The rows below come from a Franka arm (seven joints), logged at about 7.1 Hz.
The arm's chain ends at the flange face. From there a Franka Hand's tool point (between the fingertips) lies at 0.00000 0.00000 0.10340 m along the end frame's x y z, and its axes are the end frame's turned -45 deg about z.
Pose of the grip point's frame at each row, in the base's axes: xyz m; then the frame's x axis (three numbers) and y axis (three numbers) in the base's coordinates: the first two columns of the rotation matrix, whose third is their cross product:
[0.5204 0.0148 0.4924 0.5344 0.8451 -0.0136 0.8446 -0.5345 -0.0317]
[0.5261 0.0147 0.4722 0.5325 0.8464 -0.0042 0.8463 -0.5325 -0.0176]
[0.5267 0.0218 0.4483 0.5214 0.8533 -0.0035 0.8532 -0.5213 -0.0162]
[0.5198 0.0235 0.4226 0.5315 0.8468 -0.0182 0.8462 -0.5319 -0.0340]
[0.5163 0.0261 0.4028 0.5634 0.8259 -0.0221 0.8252 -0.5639 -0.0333]
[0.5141 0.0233 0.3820 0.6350 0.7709 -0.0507 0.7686 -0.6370 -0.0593]
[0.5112 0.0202 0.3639 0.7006 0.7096 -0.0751 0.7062 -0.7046 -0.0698]
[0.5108 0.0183 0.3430 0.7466 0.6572 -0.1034 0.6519 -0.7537 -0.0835]
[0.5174 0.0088 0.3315 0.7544 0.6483 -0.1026 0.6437 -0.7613 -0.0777]
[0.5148 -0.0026 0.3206 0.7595 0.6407 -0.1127 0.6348 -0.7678 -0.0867]
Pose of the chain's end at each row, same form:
[0.5239 0.0142 0.5957 0.9751 0.2196 -0.0320 0.2193 -0.9755 -0.0128]
[0.5279 0.0141 0.5756 0.9750 0.2220 -0.0154 0.2219 -0.9750 -0.0095]
[0.5283 0.0212 0.5517 0.9720 0.2348 -0.0139 0.2346 -0.9720 -0.0090]
[0.5238 0.0232 0.5259 0.9742 0.2227 -0.0369 0.2225 -0.9749 -0.0112]
[0.5204 0.0260 0.5061 0.9819 0.1853 -0.0392 0.1851 -0.9827 -0.0079]
[0.5222 0.0234 0.4851 0.9925 0.0947 -0.0778 0.0945 -0.9955 -0.0061]
[0.5218 0.0206 0.4668 0.9948 0.0035 -0.1025 0.0040 -1.0000 0.0037]
[0.5245 0.0188 0.4455 0.9889 -0.0682 -0.1322 -0.0670 -0.9977 0.0141]
[0.5307 0.0096 0.4340 0.9886 -0.0799 -0.1275 -0.0783 -0.9967 0.0176]
[0.5295 -0.0020 0.4230 0.9859 -0.0899 -0.1410 -0.0882 -0.9960 0.0184]

